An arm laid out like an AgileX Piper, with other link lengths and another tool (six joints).
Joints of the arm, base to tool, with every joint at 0 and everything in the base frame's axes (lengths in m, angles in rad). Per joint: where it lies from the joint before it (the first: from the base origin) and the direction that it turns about. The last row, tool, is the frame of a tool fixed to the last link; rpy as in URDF.
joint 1: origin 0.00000 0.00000 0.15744 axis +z
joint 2: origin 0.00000 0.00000 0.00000 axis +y
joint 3: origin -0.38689 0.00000 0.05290 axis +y
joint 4: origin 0.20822 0.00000 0.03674 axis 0.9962 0 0.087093
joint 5: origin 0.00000 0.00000 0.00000 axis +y
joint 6: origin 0.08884 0.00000 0.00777 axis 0.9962 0 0.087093
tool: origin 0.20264 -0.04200 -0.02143 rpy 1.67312 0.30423 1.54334
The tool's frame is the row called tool.
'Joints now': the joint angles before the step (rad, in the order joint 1, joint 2, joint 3, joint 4, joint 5, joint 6). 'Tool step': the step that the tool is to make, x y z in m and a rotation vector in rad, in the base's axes. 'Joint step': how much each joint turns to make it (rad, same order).
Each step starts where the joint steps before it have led.
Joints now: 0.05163, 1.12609, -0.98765, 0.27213, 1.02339, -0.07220
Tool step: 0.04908, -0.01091, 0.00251, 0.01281, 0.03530, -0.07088
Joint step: -0.06852, 0.14836, -0.11146, 0.01302, -0.00215, 0.00102
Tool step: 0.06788, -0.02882, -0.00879, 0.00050, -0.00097, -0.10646
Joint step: -0.08088, 0.17079, -0.10503, -0.00004, -0.07113, 0.00665
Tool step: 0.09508, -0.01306, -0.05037, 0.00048, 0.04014, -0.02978
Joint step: -0.00003, 0.28678, -0.14585, 0.00325, -0.10522, 0.00003
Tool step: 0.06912, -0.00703, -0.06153, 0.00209, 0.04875, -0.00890
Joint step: 0.00303, 0.24675, -0.15728, 0.00152, -0.04251, 0.00000
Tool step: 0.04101, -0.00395, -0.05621, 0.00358, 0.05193, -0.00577
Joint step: 0.00156, 0.18818, -0.14321, -0.00691, 0.00473, 0.01242
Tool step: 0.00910, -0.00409, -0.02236, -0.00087, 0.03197, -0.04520
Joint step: 0.00076, 0.06610, -0.05270, -0.02841, 0.00621, 0.06433
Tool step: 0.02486, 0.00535, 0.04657, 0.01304, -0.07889, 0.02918
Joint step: 0.00001, -0.02479, -0.14467, 0.01675, 0.09788, -0.01226
